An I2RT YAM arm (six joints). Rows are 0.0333 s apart.
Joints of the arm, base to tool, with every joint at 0 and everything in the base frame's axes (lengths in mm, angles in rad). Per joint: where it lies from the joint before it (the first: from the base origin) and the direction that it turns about. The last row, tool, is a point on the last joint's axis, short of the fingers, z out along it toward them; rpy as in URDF.
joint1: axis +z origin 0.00 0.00 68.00
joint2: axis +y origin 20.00 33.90 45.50
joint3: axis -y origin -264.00 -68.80 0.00
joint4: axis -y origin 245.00 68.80 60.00
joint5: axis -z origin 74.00 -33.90 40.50
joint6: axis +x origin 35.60 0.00 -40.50
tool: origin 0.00 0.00 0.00 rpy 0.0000 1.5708 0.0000
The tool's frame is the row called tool.
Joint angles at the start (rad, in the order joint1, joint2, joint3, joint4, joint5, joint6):
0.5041, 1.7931, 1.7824, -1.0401, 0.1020, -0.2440
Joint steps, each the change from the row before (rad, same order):
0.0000, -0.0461, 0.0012, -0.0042, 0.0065, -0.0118
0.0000, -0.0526, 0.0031, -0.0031, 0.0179, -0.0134
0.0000, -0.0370, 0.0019, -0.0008, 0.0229, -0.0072
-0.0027, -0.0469, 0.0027, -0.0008, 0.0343, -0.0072
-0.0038, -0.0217, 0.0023, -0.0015, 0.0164, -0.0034
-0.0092, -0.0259, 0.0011, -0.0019, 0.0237, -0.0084
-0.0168, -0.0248, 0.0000, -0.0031, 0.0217, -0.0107
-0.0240, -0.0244, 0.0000, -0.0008, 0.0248, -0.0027
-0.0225, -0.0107, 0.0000, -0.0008, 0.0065, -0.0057
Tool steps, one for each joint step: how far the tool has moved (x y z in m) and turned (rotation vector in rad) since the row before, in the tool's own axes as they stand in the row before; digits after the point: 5 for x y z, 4 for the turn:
0.00180, -0.00185, -0.01953, 0.0169, -0.0399, -0.0073
0.00191, -0.00271, -0.02269, 0.0308, -0.0458, -0.0072
0.00135, -0.00256, -0.01588, 0.0322, -0.0302, -0.0020
0.00221, -0.00471, -0.02003, 0.0478, -0.0360, 0.0030
0.00121, -0.00336, -0.00932, 0.0242, -0.0154, 0.0037
0.00229, -0.00551, -0.01043, 0.0353, -0.0136, 0.0035
0.00335, -0.00752, -0.00915, 0.0372, -0.0076, 0.0062
0.00399, -0.00968, -0.00842, 0.0454, -0.0050, 0.0198
0.00290, -0.00741, -0.00275, 0.0232, 0.0019, 0.0121

